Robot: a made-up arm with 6 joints. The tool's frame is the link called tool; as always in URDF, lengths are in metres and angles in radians.
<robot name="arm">
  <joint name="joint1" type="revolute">
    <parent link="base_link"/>
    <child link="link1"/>
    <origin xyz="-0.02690 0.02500 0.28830"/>
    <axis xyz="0 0 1"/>
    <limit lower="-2.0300" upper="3.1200" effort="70" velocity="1.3"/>
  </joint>
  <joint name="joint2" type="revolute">
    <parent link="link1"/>
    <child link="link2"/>
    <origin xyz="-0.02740 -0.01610 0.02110"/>
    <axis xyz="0 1 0"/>
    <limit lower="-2.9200" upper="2.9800" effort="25" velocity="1.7"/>
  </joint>
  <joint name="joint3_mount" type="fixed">
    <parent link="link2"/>
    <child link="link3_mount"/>
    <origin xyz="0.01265 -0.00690 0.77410"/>
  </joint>
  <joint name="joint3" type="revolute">
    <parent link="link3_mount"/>
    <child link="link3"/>
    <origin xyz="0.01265 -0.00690 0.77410"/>
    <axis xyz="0 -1 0"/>
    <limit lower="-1.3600" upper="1.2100" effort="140" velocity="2.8"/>
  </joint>
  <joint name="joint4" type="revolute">
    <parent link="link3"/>
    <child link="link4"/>
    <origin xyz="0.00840 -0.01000 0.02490"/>
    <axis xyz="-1 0 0"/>
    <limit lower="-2.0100" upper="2.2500" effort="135" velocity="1"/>
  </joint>
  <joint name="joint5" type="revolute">
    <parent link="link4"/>
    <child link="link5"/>
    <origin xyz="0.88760 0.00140 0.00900"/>
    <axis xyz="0 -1 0"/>
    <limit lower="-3.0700" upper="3.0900" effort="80" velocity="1.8"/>
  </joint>
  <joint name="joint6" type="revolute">
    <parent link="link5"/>
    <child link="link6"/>
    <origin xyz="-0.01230 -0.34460 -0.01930"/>
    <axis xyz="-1 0 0"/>
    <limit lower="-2.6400" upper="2.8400" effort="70" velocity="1.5"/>
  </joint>
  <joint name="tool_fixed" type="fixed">
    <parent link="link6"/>
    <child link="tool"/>
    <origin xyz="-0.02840 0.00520 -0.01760" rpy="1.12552 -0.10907 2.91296"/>
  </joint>
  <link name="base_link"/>
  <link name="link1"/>
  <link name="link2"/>
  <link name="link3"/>
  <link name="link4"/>
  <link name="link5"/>
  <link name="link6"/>
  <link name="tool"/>
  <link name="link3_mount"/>
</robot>
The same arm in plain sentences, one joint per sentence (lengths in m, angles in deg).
The arm has six revolute joints in a row. What follows holds with every joint at zero, and every direction is one of the base frame's. Joint 1 is mounted 0.0269 m along -x and 0.0250 m along +y and 0.2883 m along +z from the base frame's origin and rotates about +z, from -116.31 to 178.76 deg. Joint 2 is mounted 0.0274 m along -x and 0.0161 m along -y and 0.0211 m along +z from joint 1 and rotates about +y, from -167.30 to 170.74 deg. Joint 3 is mounted 0.0253 m along +x and 0.0138 m along -y and 1.5482 m along +z from joint 2 and rotates about -y, from -77.92 to 69.33 deg. Joint 4 is mounted 0.0084 m along +x and 0.0100 m along -y and 0.0249 m along +z from joint 3 and rotates about -x, from -115.16 to 128.92 deg. Joint 5 is mounted 0.8876 m along +x and 0.0014 m along +y and 0.0090 m along +z from joint 4 and rotates about -y, from -175.90 to 177.04 deg. Joint 6 is mounted 0.0123 m along -x and 0.3446 m along -y and 0.0193 m along -z from joint 5 and rotates about -x, from -151.26 to 162.72 deg. The tool frame, which is the frame that the pose is given for, is mounted 0.0284 m along -x and 0.0052 m along +y and 0.0176 m along -z from joint 6; its axes are the base frame's turned by roll 64.49, pitch -6.25 and yaw 166.90 deg (as in URDF: about the fixed x, then y, then z).
